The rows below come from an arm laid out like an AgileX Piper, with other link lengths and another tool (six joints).
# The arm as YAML. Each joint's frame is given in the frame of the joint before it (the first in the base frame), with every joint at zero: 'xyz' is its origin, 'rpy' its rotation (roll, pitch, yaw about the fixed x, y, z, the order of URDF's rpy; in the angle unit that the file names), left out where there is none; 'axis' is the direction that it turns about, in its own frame. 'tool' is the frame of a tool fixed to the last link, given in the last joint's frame.
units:
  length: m
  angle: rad
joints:
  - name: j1
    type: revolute
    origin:
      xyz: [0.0, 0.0, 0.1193]
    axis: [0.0, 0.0, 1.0]
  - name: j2
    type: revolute
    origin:
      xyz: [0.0, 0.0, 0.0]
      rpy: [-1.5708, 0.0, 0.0]
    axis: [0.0, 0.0, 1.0]
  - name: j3
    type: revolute
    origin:
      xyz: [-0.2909, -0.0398, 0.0]
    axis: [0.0, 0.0, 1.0]
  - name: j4
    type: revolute
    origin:
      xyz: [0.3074, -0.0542, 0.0]
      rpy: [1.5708, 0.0, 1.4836]
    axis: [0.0, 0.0, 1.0]
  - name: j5
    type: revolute
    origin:
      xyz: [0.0, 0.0, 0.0]
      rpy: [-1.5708, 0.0, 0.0]
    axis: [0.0, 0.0, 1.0]
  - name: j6
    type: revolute
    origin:
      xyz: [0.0, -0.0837, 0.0]
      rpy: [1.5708, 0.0, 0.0]
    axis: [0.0, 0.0, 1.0]
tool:
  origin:
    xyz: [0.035, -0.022, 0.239]
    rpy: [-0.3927, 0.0, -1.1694]
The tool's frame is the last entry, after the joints.
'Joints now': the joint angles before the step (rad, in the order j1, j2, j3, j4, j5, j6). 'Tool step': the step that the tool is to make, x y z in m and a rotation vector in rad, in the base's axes. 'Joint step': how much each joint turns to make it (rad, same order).
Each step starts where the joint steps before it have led.
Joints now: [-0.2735, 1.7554, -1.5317, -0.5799, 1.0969, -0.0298]
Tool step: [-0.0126, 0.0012, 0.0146, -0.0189, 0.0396, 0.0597]
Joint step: [0.0001, -0.0551, 0.0317, 0.0028, 0.0169, -0.0866]
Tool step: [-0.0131, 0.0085, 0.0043, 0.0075, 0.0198, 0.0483]
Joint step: [-0.0001, -0.0650, 0.0583, 0.0240, -0.0024, -0.0621]
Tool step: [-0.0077, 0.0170, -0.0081, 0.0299, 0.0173, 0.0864]
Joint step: [0.0000, -0.0714, 0.0874, 0.0561, -0.0369, -0.0913]
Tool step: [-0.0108, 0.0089, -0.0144, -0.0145, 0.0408, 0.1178]
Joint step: [-0.0001, -0.0755, 0.1298, 0.0110, -0.0699, -0.1050]
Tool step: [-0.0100, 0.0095, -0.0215, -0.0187, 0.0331, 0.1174]
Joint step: [0.0000, -0.0717, 0.1464, 0.0008, -0.0932, -0.0905]
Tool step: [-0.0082, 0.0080, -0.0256, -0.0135, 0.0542, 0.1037]
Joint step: [0.0001, -0.0291, 0.1064, -0.0001, -0.0681, -0.0877]
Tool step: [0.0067, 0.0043, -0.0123, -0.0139, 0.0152, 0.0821]
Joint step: [-0.0001, -0.0013, 0.0461, 0.0001, -0.0631, -0.0651]
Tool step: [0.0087, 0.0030, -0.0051, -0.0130, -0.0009, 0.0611]
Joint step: [0.0000, 0.0001, 0.0249, 0.0000, -0.0502, -0.0472]
